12 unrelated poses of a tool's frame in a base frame.
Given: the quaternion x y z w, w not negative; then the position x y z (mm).
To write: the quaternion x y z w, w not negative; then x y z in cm. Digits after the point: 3 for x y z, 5 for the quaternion.
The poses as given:
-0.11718 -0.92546 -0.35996 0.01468 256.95 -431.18 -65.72
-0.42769 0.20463 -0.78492 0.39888 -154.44 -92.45 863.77
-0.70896 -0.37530 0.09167 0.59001 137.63 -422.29 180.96
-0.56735 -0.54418 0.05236 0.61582 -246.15 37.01 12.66
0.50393 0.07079 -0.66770 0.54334 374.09 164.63 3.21
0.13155 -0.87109 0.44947 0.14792 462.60 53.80 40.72
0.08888 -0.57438 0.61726 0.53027 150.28 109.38 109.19
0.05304 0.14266 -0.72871 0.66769 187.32 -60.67 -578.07
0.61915 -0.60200 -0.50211 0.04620 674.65 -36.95 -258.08
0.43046 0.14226 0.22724 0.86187 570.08 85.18 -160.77
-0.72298 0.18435 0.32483 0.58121 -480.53 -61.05 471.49
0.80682 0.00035 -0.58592 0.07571 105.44 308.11 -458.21
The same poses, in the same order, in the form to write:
-0.11718 -0.92546 -0.35996 0.01468 25.695 -43.118 -6.572
-0.42769 0.20463 -0.78492 0.39888 -15.444 -9.245 86.377
-0.70896 -0.37530 0.09167 0.59001 13.763 -42.229 18.096
-0.56735 -0.54418 0.05236 0.61582 -24.615 3.701 1.266
0.50393 0.07079 -0.66770 0.54334 37.409 16.463 0.321
0.13155 -0.87109 0.44947 0.14792 46.260 5.380 4.072
0.08888 -0.57438 0.61726 0.53027 15.028 10.938 10.919
0.05304 0.14266 -0.72871 0.66769 18.732 -6.067 -57.807
0.61915 -0.60200 -0.50211 0.04620 67.465 -3.695 -25.808
0.43046 0.14226 0.22724 0.86187 57.008 8.518 -16.077
-0.72298 0.18435 0.32483 0.58121 -48.053 -6.105 47.149
0.80682 0.00035 -0.58592 0.07571 10.544 30.811 -45.821

